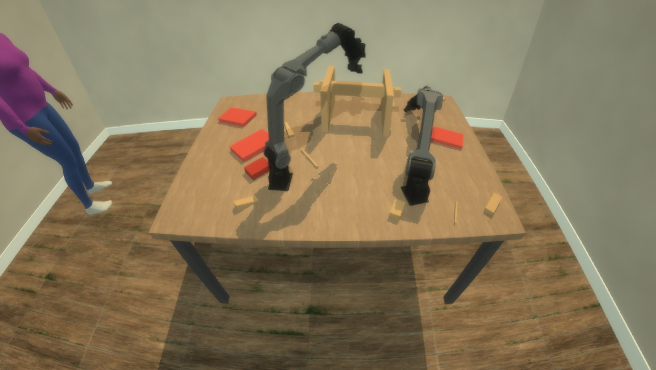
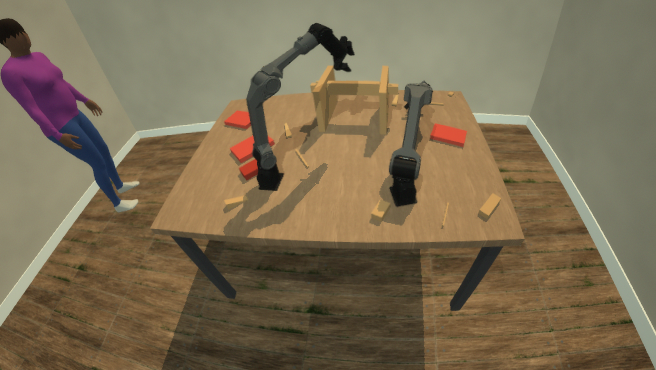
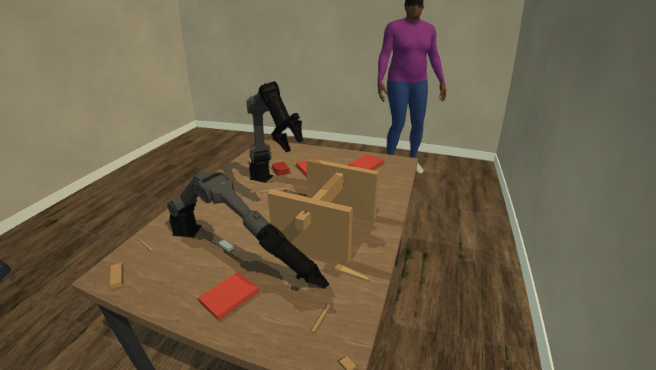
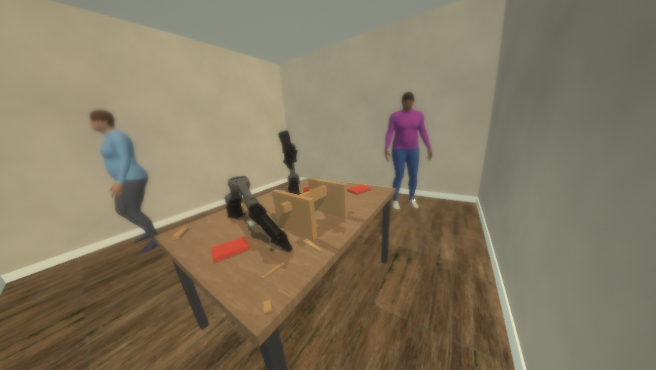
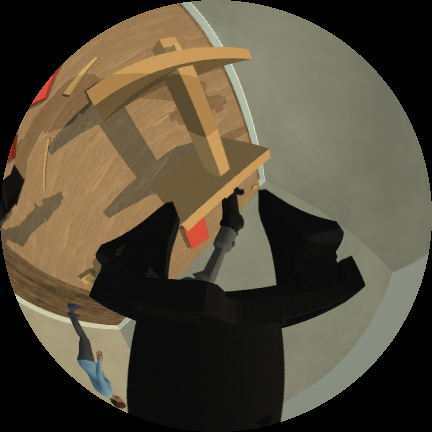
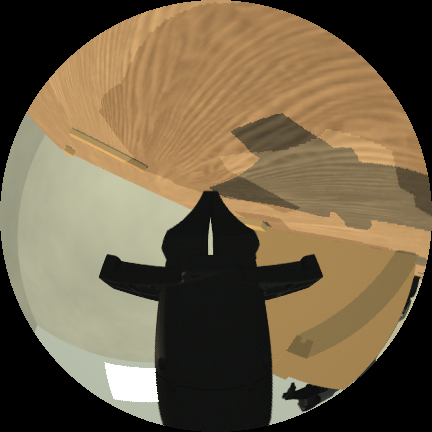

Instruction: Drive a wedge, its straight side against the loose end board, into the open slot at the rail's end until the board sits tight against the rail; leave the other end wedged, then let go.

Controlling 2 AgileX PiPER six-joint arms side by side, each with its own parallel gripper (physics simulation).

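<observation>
A pale wooden rail [image 1: 357, 89] [image 3: 330, 189] [image 5: 200, 120] runs between two upright boards. Its end [image 3: 302, 220] [image 6: 302, 346], with an open slot, sticks out through the right-arm-side board [image 1: 387, 105] [image 3: 320, 230] [image 5: 200, 185]. The other board [image 1: 326, 100] [image 5: 160, 67] has the rail's far end through it; its wedge is not clear. A wedge [image 3: 351, 272] [image 4: 313, 245] lies flat beside the right-arm-side board. My right gripper [image 3: 325, 285] [image 4: 289, 248] [image 6: 210, 199] is shut and empty, low over the table near that wedge. My left gripper [image 2: 350, 61] [image 3: 293, 144] is open and empty, high above the frame.
A thin stick [image 3: 320, 318] and a small block [image 3: 347, 362] lie past my right gripper. A red slab [image 1: 447, 138] [image 3: 229, 295] and a white block [image 3: 226, 245] lie by the right arm. Another tapered piece [image 1: 289, 130] and red slabs [image 1: 237, 117] [image 1: 250, 145] lie by the left arm.
</observation>
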